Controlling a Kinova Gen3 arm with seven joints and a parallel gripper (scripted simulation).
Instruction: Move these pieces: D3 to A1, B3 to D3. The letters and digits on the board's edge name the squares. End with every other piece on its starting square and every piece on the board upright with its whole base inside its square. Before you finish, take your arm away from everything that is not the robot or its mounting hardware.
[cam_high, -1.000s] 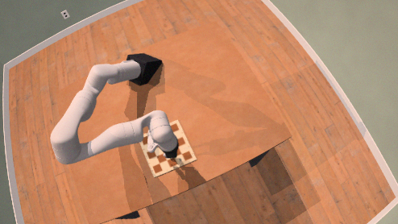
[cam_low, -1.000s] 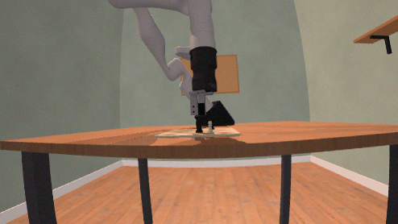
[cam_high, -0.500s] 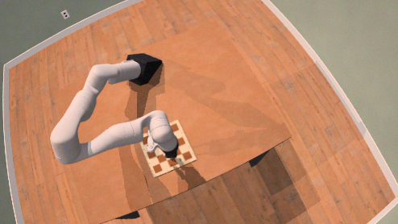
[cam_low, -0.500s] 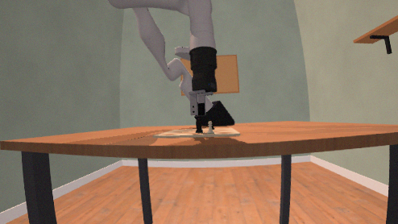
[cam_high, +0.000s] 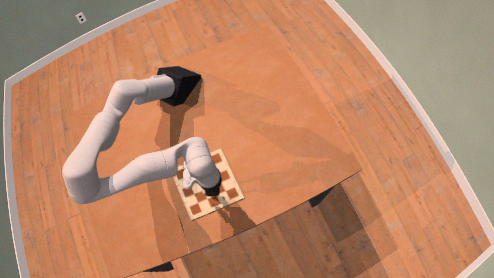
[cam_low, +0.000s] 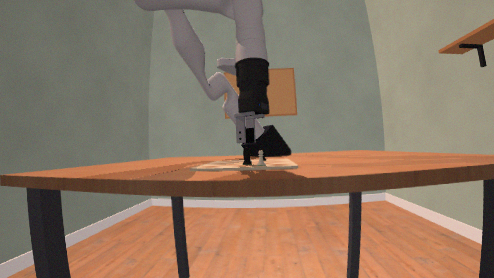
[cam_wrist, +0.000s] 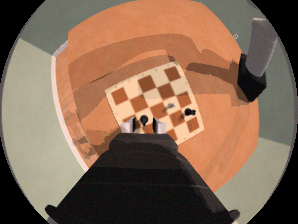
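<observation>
The chessboard is 40 mm behind my hand, 10 mm to the left of it and 70 mm below it.
</observation>
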